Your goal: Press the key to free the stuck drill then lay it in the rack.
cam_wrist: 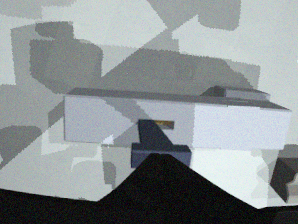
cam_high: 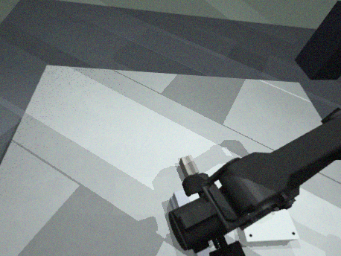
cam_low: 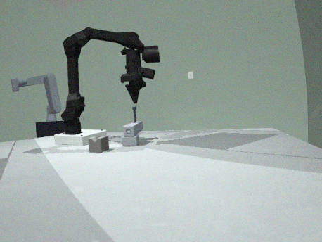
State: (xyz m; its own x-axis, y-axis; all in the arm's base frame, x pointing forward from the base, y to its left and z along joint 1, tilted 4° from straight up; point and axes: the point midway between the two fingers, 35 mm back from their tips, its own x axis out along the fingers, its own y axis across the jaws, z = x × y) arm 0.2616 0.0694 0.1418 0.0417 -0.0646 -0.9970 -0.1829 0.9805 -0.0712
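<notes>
My gripper tip is now 4 cm above the blue key. Round my gripper tip: housing (10 cm below, 3 cm to the right); drill (9 cm below, 5 cm to the right, 1 cm ahead); rack (21 cm to the right, 13 cm below, 4 cm behind).
</notes>
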